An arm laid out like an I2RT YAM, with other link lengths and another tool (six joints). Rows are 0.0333 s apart.
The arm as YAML. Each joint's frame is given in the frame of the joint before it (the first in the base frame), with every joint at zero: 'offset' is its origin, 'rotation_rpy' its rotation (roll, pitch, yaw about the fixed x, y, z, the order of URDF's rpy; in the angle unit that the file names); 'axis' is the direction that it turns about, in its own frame. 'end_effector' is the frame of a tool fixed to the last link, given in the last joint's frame.
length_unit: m
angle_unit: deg
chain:
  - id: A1
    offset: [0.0, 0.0, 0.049]
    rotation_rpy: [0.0, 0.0, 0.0]
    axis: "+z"
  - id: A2
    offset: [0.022, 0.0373, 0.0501]
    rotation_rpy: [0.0, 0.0, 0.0]
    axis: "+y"
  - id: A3
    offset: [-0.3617, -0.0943, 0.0]
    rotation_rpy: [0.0, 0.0, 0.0]
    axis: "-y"
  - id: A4
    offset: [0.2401, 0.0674, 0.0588]
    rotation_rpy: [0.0, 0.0, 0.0]
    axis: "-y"
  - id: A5
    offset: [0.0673, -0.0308, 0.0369]
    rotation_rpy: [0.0, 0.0, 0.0]
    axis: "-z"
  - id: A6
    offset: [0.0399, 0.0, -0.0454]
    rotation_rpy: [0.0, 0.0, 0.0]
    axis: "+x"
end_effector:
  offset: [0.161, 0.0, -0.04]
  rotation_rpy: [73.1, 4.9, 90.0]
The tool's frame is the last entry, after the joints.
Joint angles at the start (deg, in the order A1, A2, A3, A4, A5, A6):
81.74, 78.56, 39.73, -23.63, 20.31, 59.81
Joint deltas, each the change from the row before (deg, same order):
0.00, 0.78, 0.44, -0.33, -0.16, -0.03
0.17, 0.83, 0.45, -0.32, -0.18, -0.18
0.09, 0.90, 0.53, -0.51, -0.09, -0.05
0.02, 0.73, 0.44, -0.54, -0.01, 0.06
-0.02, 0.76, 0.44, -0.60, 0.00, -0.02
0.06, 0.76, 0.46, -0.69, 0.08, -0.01
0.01, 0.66, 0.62, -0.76, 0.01, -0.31
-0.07, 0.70, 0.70, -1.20, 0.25, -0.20
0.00, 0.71, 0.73, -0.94, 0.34, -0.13
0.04, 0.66, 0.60, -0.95, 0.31, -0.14
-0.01, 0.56, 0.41, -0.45, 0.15, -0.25
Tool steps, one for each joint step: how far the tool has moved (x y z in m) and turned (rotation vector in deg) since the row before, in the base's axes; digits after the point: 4 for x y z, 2 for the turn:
-0.0004, 0.0014, -0.0016, -0.65, 0.23, 0.10
-0.0012, 0.0017, -0.0018, -0.74, 0.19, 0.40
-0.0006, 0.0012, -0.0020, -0.88, 0.19, 0.17
-0.0001, 0.0004, -0.0017, -0.80, 0.15, -0.03
0.0001, 0.0000, -0.0019, -0.92, 0.12, 0.00
0.0000, -0.0002, -0.0019, -0.99, 0.06, 0.04
0.0001, 0.0003, -0.0008, -0.91, 0.01, 0.28
0.0011, -0.0015, -0.0009, -1.30, -0.12, 0.01
0.0012, 0.0000, -0.0004, -1.01, -0.22, 0.00
0.0008, -0.0008, -0.0008, -1.10, -0.19, 0.06
0.0007, 0.0002, -0.0009, -0.71, -0.12, 0.16

